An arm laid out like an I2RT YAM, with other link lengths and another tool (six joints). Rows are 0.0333 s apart.
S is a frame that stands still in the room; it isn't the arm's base.
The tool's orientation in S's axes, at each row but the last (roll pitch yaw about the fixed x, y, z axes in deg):
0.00 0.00 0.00
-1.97 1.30 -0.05
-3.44 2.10 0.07
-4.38 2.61 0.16
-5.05 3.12 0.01
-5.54 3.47 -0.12
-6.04 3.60 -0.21
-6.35 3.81 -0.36
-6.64 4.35 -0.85
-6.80 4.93 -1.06
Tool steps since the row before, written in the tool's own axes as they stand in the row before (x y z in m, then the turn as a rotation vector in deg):
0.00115 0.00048 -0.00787 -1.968 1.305 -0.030
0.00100 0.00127 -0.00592 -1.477 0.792 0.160
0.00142 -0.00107 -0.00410 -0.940 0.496 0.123
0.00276 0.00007 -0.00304 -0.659 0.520 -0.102
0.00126 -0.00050 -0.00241 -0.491 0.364 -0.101
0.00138 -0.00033 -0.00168 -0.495 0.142 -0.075
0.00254 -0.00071 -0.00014 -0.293 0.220 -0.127
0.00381 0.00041 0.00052 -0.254 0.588 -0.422
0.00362 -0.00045 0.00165 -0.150 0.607 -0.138
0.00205 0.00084 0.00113 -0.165 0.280 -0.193
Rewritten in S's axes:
0.00115 0.00048 -0.00787 -1.968 1.305 -0.030
0.00087 0.00106 -0.00598 -1.473 0.798 0.166
0.00127 -0.00131 -0.00408 -0.937 0.501 0.127
0.00262 -0.00016 -0.00316 -0.666 0.509 -0.111
0.00113 -0.00071 -0.00242 -0.498 0.354 -0.106
0.00128 -0.00049 -0.00172 -0.499 0.135 -0.058
0.00253 -0.00073 -0.00022 -0.301 0.207 -0.131
0.00384 0.00044 0.00022 -0.282 0.540 -0.466
0.00373 -0.00031 0.00141 -0.157 0.589 -0.195
0.00215 0.00093 0.00084 -0.179 0.259 -0.210

